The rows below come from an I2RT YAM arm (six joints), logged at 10 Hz.
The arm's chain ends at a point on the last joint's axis. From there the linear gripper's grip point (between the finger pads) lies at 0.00 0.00 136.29 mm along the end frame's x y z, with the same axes.
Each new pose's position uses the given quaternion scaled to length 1; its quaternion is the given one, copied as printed.
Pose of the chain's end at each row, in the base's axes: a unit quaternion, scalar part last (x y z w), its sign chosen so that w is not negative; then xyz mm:
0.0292 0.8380 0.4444 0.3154 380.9 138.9 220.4
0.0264 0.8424 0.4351 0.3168 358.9 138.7 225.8
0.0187 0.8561 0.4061 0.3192 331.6 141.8 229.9
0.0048 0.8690 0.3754 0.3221 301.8 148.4 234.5
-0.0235 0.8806 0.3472 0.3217 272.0 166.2 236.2
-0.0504 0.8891 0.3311 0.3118 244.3 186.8 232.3
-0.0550 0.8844 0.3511 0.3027 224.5 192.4 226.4
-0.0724 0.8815 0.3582 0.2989 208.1 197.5 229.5
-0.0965 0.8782 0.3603 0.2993 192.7 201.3 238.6
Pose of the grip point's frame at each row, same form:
0.0292 0.8380 0.4444 0.3154 456.5 237.9 165.1
0.0264 0.8424 0.4351 0.3168 434.8 236.3 168.5
0.0187 0.8561 0.4061 0.3192 408.2 234.9 166.3
0.0048 0.8690 0.3754 0.3221 378.6 236.9 164.9
-0.0235 0.8806 0.3472 0.3217 347.0 251.6 161.0
-0.0504 0.8891 0.3311 0.3118 315.3 271.3 152.4
-0.0550 0.8844 0.3511 0.3027 292.2 281.6 148.7
-0.0724 0.8815 0.3582 0.2989 272.9 289.5 152.5
-0.0965 0.8782 0.3603 0.2993 254.9 295.4 162.1

